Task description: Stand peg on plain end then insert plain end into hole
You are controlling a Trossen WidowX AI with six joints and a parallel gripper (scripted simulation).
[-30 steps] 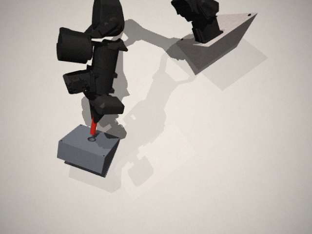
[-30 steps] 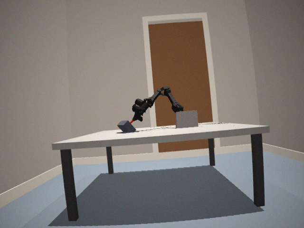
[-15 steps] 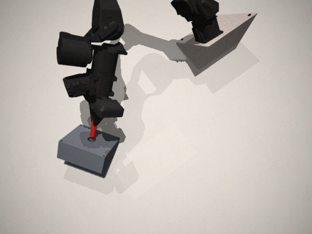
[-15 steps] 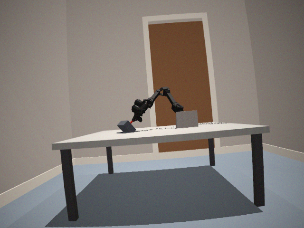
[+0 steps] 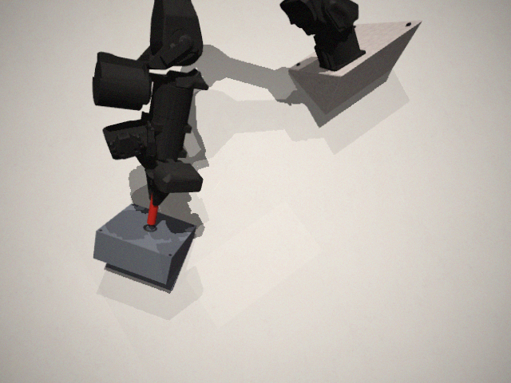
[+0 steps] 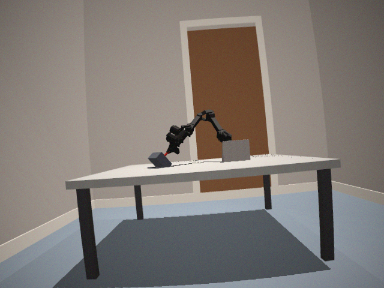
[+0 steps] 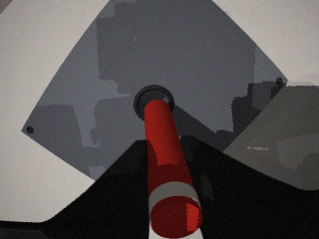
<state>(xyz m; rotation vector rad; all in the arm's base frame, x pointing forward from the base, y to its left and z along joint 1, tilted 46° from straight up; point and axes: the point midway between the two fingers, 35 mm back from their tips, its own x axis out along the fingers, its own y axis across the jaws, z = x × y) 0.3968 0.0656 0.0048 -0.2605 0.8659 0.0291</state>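
Now: gripper tip 50 mm short of the panel, 50 mm above it and 40 mm to the right of it. From my gripper tip the other things lie so: peg (10 mm to the right, 10 mm behind, 10 mm above).
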